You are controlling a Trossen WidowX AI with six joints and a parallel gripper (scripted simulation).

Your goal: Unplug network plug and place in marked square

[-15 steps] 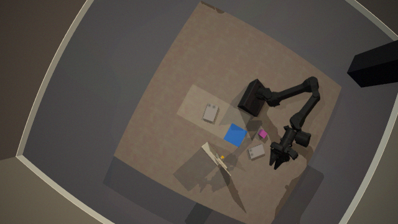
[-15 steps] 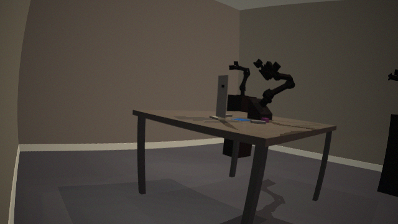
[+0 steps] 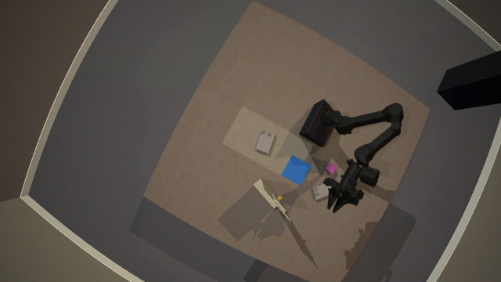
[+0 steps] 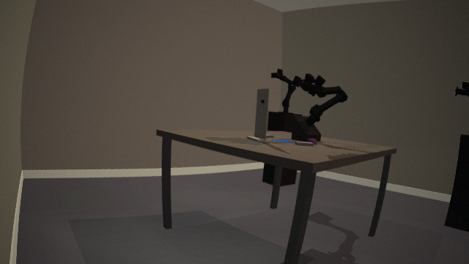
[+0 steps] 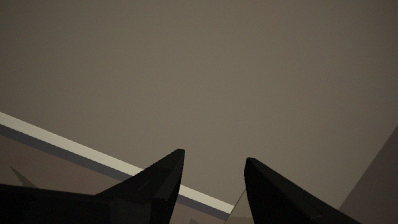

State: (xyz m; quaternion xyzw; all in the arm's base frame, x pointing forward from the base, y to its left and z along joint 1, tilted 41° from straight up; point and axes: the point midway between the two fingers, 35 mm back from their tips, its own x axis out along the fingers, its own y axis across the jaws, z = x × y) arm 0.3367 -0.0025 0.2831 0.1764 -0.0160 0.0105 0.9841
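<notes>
The network plug lies 100 mm ahead of my gripper tip, 170 mm to the right of it and 140 mm below it. The rest, counted from my gripper tip: upright white panel (120 mm ahead, 170 mm to the right, 230 mm below); then blue marked square (50 mm behind, 120 mm to the right, 370 mm below).
</notes>
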